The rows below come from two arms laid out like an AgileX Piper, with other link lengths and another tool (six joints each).
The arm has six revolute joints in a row. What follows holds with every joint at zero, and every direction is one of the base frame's. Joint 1 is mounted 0.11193 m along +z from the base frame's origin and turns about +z. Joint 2 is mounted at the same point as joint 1 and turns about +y. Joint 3 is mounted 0.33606 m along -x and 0.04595 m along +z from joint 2 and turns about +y. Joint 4 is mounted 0.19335 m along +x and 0.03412 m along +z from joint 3 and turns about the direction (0.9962, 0, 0.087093). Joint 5 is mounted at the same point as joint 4 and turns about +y. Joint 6 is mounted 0.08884 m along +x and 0.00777 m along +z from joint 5 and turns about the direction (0.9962, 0, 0.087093). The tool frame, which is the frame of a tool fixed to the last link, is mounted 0.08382 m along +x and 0.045 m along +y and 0.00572 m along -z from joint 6; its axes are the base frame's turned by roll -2.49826, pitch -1.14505 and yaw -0.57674 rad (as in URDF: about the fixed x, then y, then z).
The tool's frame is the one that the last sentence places.
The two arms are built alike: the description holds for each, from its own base.
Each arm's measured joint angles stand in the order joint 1, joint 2, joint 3, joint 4, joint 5, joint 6.
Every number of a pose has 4 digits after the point.
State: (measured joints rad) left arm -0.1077 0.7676 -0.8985 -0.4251 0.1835 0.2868; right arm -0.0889 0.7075 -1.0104 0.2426 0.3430 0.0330
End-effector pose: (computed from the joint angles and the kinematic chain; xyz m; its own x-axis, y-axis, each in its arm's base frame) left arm 0.1553 0.0132 0.4275 0.3517 -0.1783 0.9190 -0.1746 -0.9770 -0.1227; right arm 0.1214 0.0500 0.4641 0.3756 -0.4441 0.8135 0.0205 -0.8735 -0.4863
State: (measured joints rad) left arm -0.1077 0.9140 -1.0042 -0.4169 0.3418 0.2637; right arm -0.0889 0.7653 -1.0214 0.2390 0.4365 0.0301
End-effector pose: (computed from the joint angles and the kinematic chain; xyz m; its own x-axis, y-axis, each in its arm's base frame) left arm 0.1938 -0.0017 0.4148 0.5039 -0.2202 0.8352 -0.2547 -0.9618 -0.0999; right arm 0.1390 0.0517 0.4446 0.4926 -0.4340 0.7543 -0.0295 -0.8746 -0.4839
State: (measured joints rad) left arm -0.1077 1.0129 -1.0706 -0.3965 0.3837 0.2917; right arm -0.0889 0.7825 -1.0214 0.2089 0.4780 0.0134
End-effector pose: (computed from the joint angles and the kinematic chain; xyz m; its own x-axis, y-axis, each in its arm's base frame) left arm 0.2221 -0.0054 0.4133 0.5492 -0.2760 0.7888 -0.2791 -0.9503 -0.1381; right arm 0.1436 0.0503 0.4328 0.5378 -0.4016 0.7413 -0.0567 -0.8945 -0.4435
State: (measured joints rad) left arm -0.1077 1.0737 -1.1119 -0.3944 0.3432 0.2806; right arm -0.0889 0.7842 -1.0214 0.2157 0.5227 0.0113
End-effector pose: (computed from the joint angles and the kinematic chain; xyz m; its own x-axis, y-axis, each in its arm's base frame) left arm 0.2427 -0.0051 0.4200 0.5420 -0.2562 0.8003 -0.2600 -0.9568 -0.1303; right arm 0.1422 0.0524 0.4255 0.5751 -0.3991 0.7141 -0.0665 -0.8928 -0.4455
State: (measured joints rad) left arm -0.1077 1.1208 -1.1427 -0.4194 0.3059 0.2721; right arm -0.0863 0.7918 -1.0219 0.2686 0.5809 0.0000
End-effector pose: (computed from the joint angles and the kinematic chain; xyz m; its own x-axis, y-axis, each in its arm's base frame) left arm 0.2589 -0.0064 0.4243 0.5346 -0.2196 0.8160 -0.2457 -0.9643 -0.0985; right arm 0.1407 0.0594 0.4182 0.6297 -0.4057 0.6625 -0.0627 -0.8765 -0.4772
